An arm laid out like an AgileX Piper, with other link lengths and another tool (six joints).
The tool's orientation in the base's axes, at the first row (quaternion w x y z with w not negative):
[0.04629 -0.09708 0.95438 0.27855]
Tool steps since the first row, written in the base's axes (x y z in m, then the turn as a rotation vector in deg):
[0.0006 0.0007 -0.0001 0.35 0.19 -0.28]
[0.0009 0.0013 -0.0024 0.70 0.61 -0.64]
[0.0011 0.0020 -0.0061 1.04 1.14 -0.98]
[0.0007 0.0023 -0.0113 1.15 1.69 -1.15]
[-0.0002 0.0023 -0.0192 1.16 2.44 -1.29]
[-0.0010 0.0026 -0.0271 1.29 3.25 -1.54]
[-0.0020 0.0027 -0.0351 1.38 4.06 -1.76]
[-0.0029 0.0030 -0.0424 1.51 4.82 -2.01]
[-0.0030 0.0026 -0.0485 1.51 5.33 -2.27]
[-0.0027 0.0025 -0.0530 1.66 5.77 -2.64]
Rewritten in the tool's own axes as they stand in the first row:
[-0.0007 0.0004 0.0005 -0.33 -0.06 0.35]
[-0.0007 -0.0004 0.0028 -0.69 0.02 0.89]
[-0.0005 -0.0018 0.0062 -1.06 0.21 1.48]
[0.0006 -0.0042 0.0108 -1.23 0.55 1.92]
[0.0026 -0.0081 0.0174 -1.34 1.10 2.44]
[0.0044 -0.0118 0.0241 -1.56 1.61 3.10]
[0.0065 -0.0157 0.0309 -1.75 2.14 3.72]
[0.0084 -0.0191 0.0372 -1.96 2.61 4.35]
[0.0094 -0.0226 0.0421 -2.00 2.90 4.84]
[0.0098 -0.0251 0.0458 -2.17 3.04 5.40]

